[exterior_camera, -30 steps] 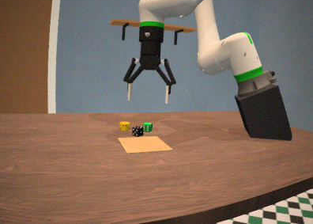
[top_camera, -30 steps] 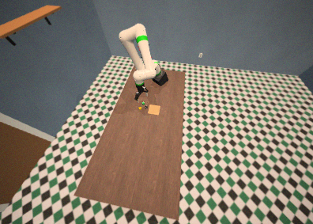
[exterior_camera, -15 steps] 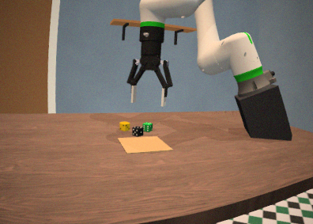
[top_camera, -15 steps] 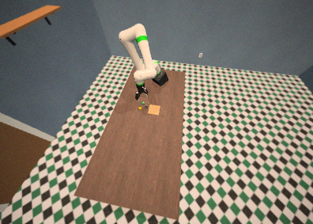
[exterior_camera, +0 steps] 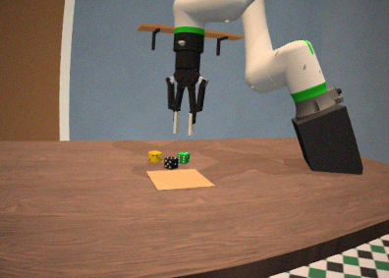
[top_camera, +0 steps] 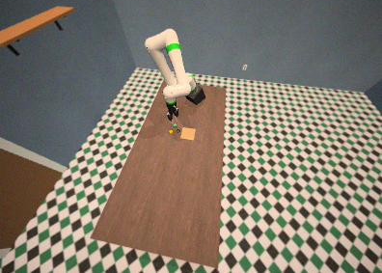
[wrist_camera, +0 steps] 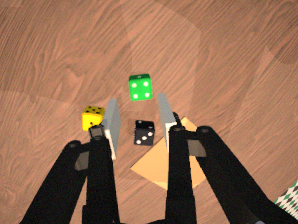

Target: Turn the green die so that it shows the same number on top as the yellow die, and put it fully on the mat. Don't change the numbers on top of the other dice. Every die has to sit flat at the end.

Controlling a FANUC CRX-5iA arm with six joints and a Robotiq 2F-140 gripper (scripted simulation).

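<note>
My gripper is now 110 mm above the green die. Also, from my hand: yellow die: 80 mm ahead, 30 mm to the right, 110 mm below; then black die: 60 mm ahead, 50 mm to the left, 110 mm below; then mat: 90 mm ahead, 150 mm to the left, 120 mm below.
</note>
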